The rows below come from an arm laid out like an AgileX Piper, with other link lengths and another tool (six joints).
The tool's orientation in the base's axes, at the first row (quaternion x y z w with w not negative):
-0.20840, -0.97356, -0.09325, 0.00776
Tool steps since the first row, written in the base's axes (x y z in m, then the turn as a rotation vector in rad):
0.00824, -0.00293, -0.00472, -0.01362, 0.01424, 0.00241
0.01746, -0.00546, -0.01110, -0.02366, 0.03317, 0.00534
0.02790, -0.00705, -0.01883, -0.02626, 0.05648, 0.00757
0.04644, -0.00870, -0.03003, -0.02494, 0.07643, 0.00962
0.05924, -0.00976, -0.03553, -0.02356, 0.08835, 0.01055
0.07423, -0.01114, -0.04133, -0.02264, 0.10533, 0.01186
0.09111, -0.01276, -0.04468, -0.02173, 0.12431, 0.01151
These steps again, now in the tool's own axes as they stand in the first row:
-0.00896, -0.00011, 0.00429, 0.01832, 0.00764, -0.00006
-0.01875, 0.00024, 0.01031, 0.03530, 0.02103, 0.00032
-0.02934, 0.00169, 0.01786, 0.04722, 0.04125, 0.00238
-0.04754, 0.00576, 0.02900, 0.05419, 0.06002, 0.00408
-0.05995, 0.00905, 0.03451, 0.05780, 0.07143, 0.00540
-0.07451, 0.01288, 0.04031, 0.06390, 0.08724, 0.00728
-0.09076, 0.01770, 0.04370, 0.07072, 0.10455, 0.01115

